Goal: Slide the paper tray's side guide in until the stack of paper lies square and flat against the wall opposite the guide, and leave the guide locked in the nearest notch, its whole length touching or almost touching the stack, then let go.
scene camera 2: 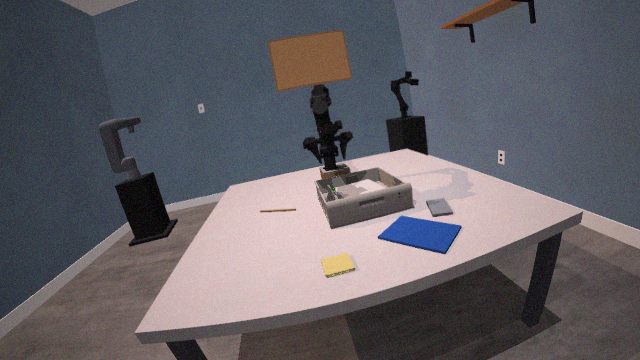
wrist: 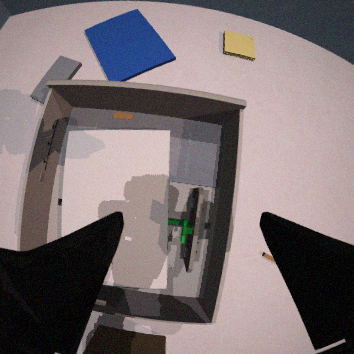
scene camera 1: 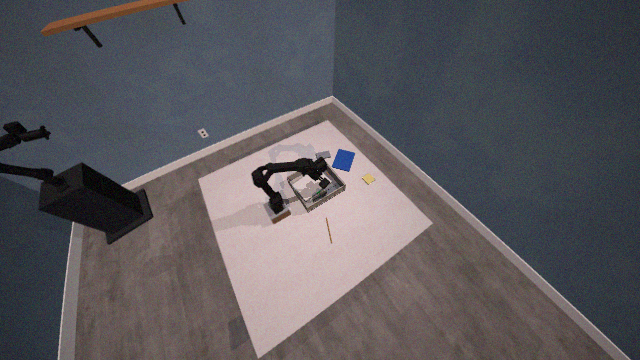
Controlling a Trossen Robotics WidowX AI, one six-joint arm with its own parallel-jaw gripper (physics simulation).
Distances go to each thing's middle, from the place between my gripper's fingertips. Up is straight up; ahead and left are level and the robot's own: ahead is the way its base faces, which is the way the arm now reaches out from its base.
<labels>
The side guide (wrist: 194, 226) lies 150 mm below my hand, 30 mm behind it and 10 mm to the right of it. The rest, counted from my hand: blue book (scene camera 2: 434, 236) (360 mm ahead, 190 mm below, 120 mm to the left); then small grey block (wrist: 63, 67) (280 mm to the left, 260 mm ahead, 190 mm below); then white paper stack (wrist: 127, 170) (160 mm below, 100 mm to the left, 10 mm behind).
</labels>
